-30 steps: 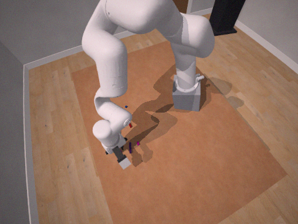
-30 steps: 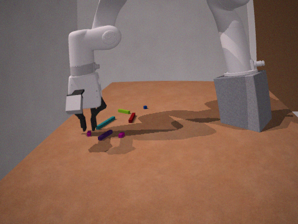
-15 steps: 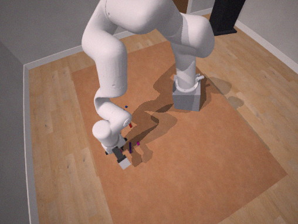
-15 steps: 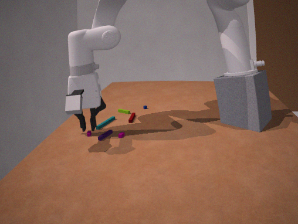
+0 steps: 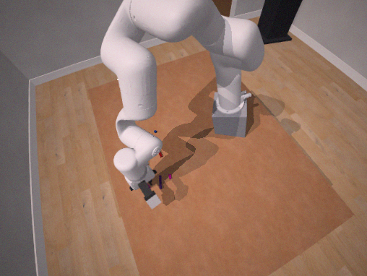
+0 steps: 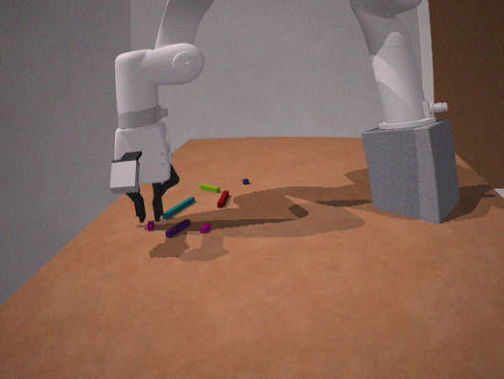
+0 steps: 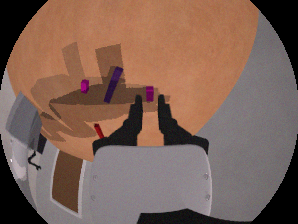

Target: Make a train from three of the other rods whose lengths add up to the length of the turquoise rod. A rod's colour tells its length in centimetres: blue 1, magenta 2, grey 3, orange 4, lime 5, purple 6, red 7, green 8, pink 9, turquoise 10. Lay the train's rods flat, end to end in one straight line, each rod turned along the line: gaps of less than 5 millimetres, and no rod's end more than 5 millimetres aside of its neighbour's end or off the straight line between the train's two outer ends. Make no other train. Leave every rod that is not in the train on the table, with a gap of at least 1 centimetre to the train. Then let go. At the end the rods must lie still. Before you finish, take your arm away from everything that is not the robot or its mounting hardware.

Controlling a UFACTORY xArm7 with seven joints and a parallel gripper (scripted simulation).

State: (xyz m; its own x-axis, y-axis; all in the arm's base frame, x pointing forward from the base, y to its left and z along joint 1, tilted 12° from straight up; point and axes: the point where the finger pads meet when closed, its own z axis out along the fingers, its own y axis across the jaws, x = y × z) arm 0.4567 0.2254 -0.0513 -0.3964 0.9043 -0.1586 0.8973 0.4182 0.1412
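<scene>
Right now my hand is 8 cm past the blue rod, 26 cm to the left of it and 3 cm above it. Also, from my hand: turquoise rod (1 cm behind, 9 cm to the right, 3 cm below); purple rod (6 cm behind, 3 cm below); red rod (8 cm behind, 15 cm to the right, 3 cm below).
</scene>
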